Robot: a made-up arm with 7 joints. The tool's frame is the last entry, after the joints.
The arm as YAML. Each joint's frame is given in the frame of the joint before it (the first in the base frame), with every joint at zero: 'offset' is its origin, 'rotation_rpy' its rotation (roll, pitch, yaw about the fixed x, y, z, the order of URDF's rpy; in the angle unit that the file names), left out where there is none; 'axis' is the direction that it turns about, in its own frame. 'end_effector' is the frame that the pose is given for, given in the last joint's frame.
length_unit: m
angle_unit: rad
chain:
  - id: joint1
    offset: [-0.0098, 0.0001, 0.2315]
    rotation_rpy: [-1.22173, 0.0, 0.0]
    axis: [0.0, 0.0, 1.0]
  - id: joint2
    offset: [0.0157, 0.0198, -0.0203]
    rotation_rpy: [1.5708, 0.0, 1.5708]
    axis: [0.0, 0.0, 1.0]
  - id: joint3
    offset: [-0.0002, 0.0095, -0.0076]
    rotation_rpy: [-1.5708, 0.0, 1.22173]
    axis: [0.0, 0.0, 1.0]
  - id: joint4
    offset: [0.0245, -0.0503, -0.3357]
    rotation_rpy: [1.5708, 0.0, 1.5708]
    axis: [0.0, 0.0, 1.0]
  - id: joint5
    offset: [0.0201, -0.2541, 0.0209]
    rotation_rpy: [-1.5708, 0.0, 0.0]
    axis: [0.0, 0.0, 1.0]
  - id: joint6
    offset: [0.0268, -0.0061, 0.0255]
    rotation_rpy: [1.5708, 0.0, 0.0]
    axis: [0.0, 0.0, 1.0]
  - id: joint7
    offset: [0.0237, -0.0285, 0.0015]
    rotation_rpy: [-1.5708, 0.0, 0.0]
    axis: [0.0, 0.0, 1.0]
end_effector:
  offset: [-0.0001, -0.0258, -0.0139]
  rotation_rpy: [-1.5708, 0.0, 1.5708]
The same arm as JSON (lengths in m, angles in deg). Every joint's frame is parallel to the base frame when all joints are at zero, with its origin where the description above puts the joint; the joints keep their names.
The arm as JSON. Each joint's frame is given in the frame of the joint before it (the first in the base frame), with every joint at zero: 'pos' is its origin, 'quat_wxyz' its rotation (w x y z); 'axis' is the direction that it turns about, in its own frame. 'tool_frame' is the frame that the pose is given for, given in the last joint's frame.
{
  "length_unit": "m",
  "angle_unit": "deg",
  "joints": [
    {
      "joint": "joint1",
      "pos": [
        -0.0098,
        0.0001,
        0.2315
      ],
      "quat_wxyz": [
        1.0,
        0.0,
        0.0,
        0.0
      ],
      "axis": [
        0.0,
        0.9397,
        0.342
      ]
    },
    {
      "joint": "joint2",
      "pos": [
        0.0157,
        -0.0123,
        -0.0255
      ],
      "quat_wxyz": [
        1.0,
        0.0,
        0.0,
        0.0
      ],
      "axis": "+x"
    },
    {
      "joint": "joint3",
      "pos": [
        -0.0076,
        0.0089,
        0.0034
      ],
      "quat_wxyz": [
        1.0,
        0.0,
        0.0,
        0.0
      ],
      "axis": "+z"
    },
    {
      "joint": "joint4",
      "pos": [
        0.0503,
        0.0245,
        -0.3357
      ],
      "quat_wxyz": [
        1.0,
        0.0,
        0.0,
        0.0
      ],
      "axis": "+y"
    },
    {
      "joint": "joint5",
      "pos": [
        -0.0201,
        0.0209,
        -0.2541
      ],
      "quat_wxyz": [
        1.0,
        0.0,
        0.0,
        0.0
      ],
      "axis": "+z"
    },
    {
      "joint": "joint6",
      "pos": [
        -0.0268,
        0.0061,
        0.0255
      ],
      "quat_wxyz": [
        1.0,
        0.0,
        0.0,
        0.0
      ],
      "axis": "+y"
    },
    {
      "joint": "joint7",
      "pos": [
        -0.0237,
        0.0015,
        -0.0285
      ],
      "quat_wxyz": [
        1.0,
        0.0,
        0.0,
        0.0
      ],
      "axis": "+z"
    }
  ],
  "tool_frame": {
    "pos": [
      0.0001,
      0.0258,
      -0.0139
    ],
    "quat_wxyz": [
      0.5,
      -0.500002,
      0.5,
      -0.499998
    ]
  }
}

